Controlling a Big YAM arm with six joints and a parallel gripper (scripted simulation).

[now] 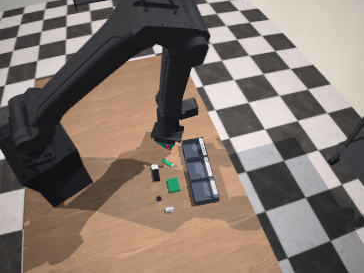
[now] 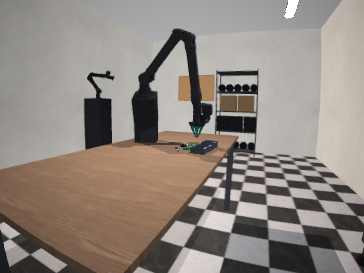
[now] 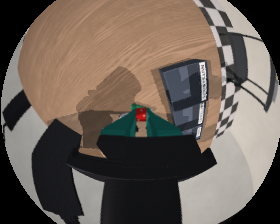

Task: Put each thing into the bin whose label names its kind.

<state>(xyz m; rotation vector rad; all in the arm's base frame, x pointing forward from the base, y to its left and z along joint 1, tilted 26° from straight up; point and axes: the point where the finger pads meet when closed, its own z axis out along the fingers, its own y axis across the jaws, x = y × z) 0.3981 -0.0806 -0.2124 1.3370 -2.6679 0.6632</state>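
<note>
My gripper is now 6 cm above the green battery, 2 cm to the left of it and 2 cm past it. Round my hand: black-and-white block: 7 cm behind, 6 cm below, 4 cm to the right; bin row: 11 cm to the right, 7 cm ahead, 5 cm below; red die: right at my hand.
</note>
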